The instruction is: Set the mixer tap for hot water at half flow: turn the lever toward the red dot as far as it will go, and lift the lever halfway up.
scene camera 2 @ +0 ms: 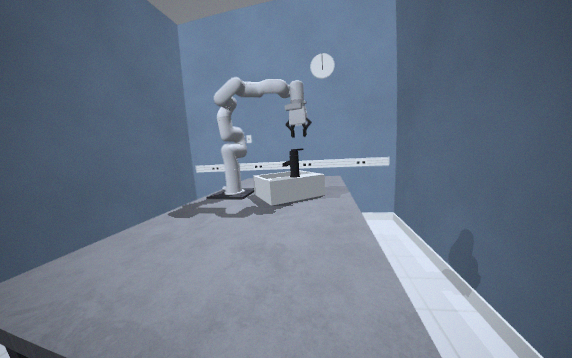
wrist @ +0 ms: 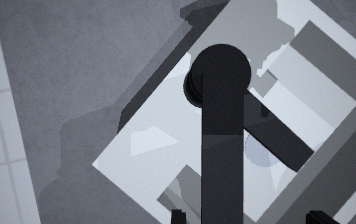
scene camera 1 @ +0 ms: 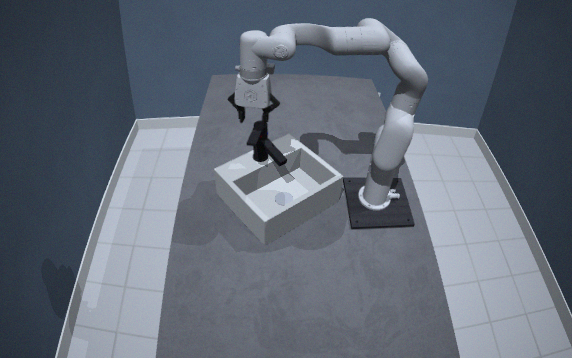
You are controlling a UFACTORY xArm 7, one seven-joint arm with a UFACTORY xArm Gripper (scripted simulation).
Observation:
The pictures show: a black mixer tap and a white sink.

